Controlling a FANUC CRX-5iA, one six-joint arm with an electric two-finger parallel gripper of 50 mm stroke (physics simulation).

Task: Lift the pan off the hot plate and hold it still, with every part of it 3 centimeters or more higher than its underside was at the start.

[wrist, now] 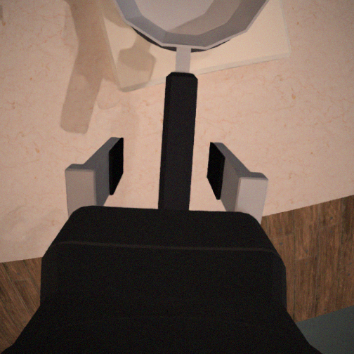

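The grey pan [192,22] is at the top of the wrist view, cut off by the frame's upper edge. Its black handle [179,125] runs down the picture toward the gripper body. The hot plate [270,40] is a pale slab with the pan over it; a dark ring shows under the pan's rim. My gripper [165,157] is open. The handle passes between its two fingers in the picture, with a gap on each side and no contact seen. How far the fingers are above or beside the handle in height is hard to tell. The handle's near end is hidden behind the gripper body.
The pale speckled table top [45,200] lies under the handle and fingers. Its front edge crosses the lower part of the view, with brown wooden floor [320,250] beyond. Shadows of the arm fall left of the handle. A grey-green surface [332,330] shows at the lower right.
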